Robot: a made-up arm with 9 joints. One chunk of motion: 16 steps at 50 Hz.
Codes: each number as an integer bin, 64 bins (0 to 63) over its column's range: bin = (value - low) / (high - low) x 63, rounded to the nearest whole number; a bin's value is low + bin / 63 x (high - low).
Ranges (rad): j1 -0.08..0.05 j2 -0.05..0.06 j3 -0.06..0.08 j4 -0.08..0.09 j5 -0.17..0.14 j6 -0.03..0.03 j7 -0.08..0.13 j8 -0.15..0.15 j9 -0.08..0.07
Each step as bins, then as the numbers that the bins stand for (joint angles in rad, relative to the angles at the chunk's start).
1 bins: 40 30 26 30 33 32 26 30 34
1 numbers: 0.0025 0.0024 -0.0022 0.0010 -0.0076 0.0005 0.0067 -0.0071 0.0010
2 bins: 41 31 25 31 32 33 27 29 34
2 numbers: 0.0046 0.0041 -0.0044 0.0037 -0.0125 0.0014 0.0100 -0.0119 0.0010
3 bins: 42 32 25 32 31 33 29 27 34
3 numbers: 0.0067 0.0059 -0.0044 0.0063 -0.0175 0.0014 0.0167 -0.0214 0.0010
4 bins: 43 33 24 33 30 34 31 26 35
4 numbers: 0.0087 0.0076 -0.0067 0.0090 -0.0224 0.0024 0.0233 -0.0262 0.0033
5 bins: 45 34 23 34 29 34 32 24 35
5 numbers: 0.0129 0.0094 -0.0089 0.0117 -0.0273 0.0024 0.0267 -0.0357 0.0033
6 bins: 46 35 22 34 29 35 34 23 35
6 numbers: 0.0149 0.0111 -0.0111 0.0117 -0.0273 0.0033 0.0333 -0.0405 0.0033
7 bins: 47 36 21 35 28 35 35 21 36
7 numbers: 0.0170 0.0129 -0.0133 0.0144 -0.0322 0.0033 0.0367 -0.0500 0.0057
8 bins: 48 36 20 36 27 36 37 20 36
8 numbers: 0.0190 0.0129 -0.0156 0.0171 -0.0371 0.0043 0.0433 -0.0548 0.0057
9 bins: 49 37 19 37 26 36 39 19 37
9 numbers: 0.0211 0.0146 -0.0178 0.0198 -0.0421 0.0043 0.0500 -0.0595 0.0081
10 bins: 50 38 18 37 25 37 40 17 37
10 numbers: 0.0232 0.0163 -0.0200 0.0198 -0.0470 0.0052 0.0533 -0.0690 0.0081
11 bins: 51 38 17 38 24 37 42 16 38
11 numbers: 0.0252 0.0163 -0.0222 0.0225 -0.0519 0.0052 0.0600 -0.0738 0.0105
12 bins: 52 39 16 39 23 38 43 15 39
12 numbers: 0.0273 0.0181 -0.0244 0.0252 -0.0568 0.0062 0.0633 -0.0786 0.0129
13 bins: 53 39 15 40 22 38 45 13 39
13 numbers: 0.0294 0.0181 -0.0267 0.0279 -0.0617 0.0062 0.0700 -0.0881 0.0129
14 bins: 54 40 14 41 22 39 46 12 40
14 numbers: 0.0314 0.0198 -0.0289 0.0306 -0.0617 0.0071 0.0733 -0.0929 0.0152
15 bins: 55 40 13 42 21 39 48 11 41
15 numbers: 0.0335 0.0198 -0.0311 0.0333 -0.0667 0.0071 0.0800 -0.0976 0.0176
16 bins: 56 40 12 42 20 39 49 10 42
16 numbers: 0.0356 0.0198 -0.0333 0.0333 -0.0716 0.0071 0.0833 -0.1024 0.0200
